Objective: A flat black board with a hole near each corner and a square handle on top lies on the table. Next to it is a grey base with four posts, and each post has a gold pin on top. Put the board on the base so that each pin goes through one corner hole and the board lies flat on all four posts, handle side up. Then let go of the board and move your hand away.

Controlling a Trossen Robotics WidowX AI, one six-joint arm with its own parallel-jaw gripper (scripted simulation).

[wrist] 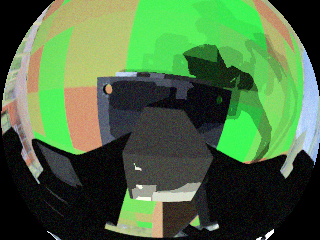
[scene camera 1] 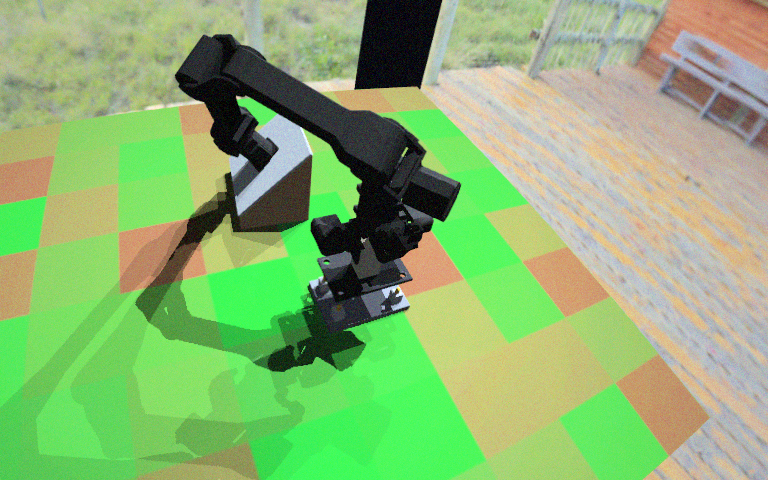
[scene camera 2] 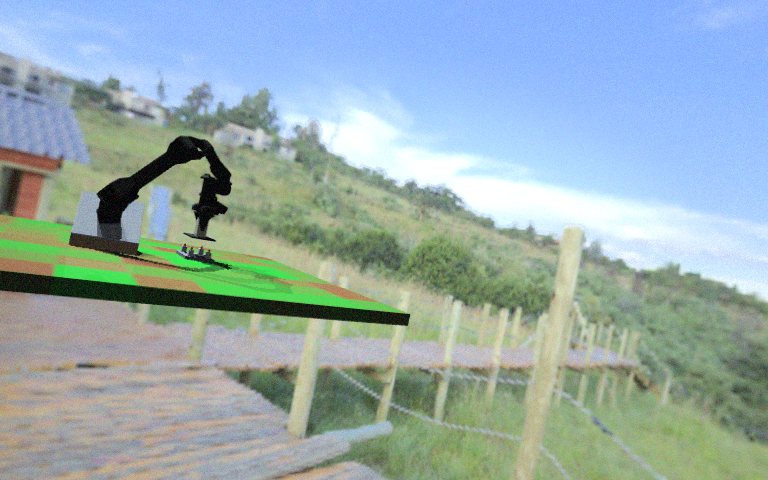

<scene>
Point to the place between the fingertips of my gripper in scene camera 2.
200,230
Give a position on a flat black board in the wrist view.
165,159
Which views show my gripper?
The wrist view, scene camera 1 and scene camera 2: all of them.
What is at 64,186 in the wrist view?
My gripper.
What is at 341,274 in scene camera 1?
A flat black board.
</scene>
